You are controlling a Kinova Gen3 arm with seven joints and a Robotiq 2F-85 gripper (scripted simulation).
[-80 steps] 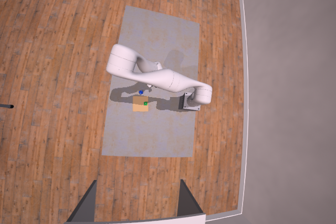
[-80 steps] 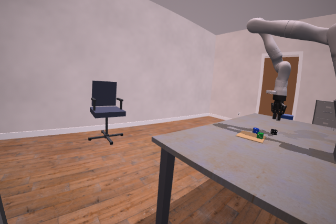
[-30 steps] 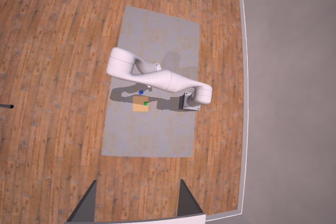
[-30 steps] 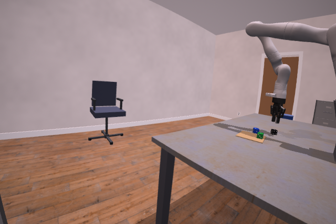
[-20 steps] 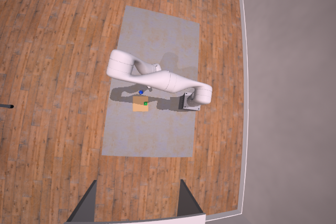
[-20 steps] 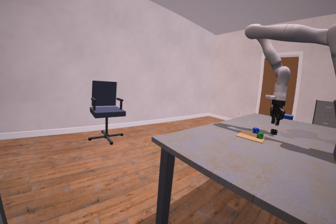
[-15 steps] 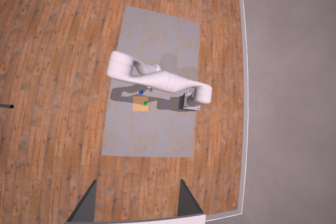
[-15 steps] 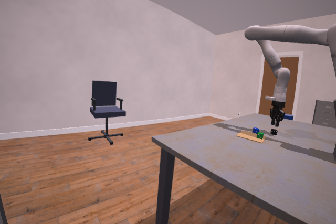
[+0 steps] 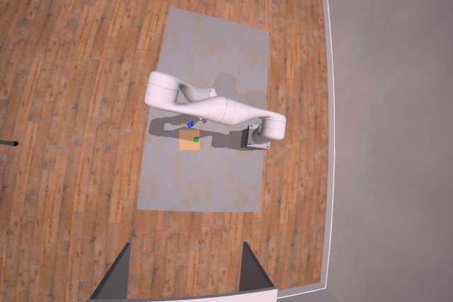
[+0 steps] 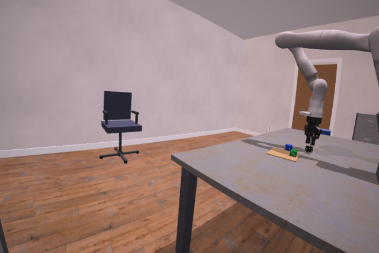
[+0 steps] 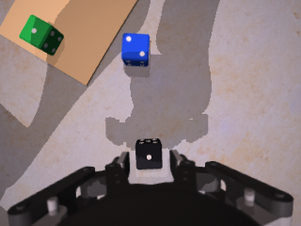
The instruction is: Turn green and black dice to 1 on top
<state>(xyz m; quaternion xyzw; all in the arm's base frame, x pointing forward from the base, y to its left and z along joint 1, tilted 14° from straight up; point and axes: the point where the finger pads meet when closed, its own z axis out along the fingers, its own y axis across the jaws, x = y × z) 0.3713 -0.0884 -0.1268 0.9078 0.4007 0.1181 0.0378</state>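
My hand is 4 cm above the black die. From my hand the other things lie so: blue die (7 cm ahead, 10 cm to the left, 4 cm below); tan mat (5 cm ahead, 20 cm to the left, 6 cm below); green die (1 cm ahead, 19 cm to the left, 4 cm below).
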